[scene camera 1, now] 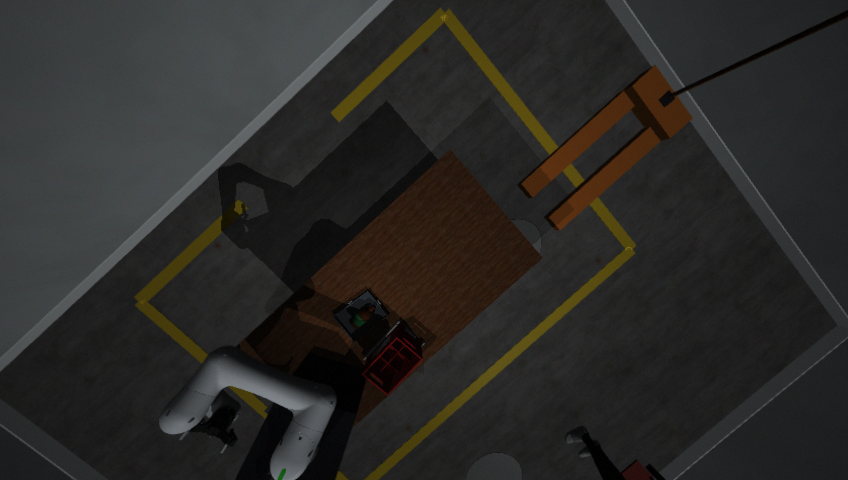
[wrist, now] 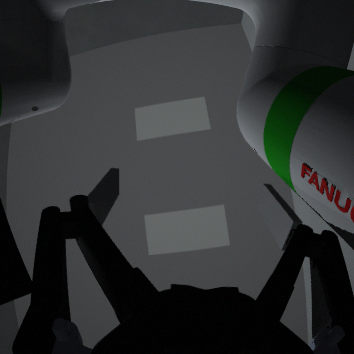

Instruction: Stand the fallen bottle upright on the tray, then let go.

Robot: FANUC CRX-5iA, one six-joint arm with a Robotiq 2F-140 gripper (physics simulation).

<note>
In view: my gripper [scene camera 1: 204,442].
My gripper is seen too in the wrist view [wrist: 190,188].
</note>
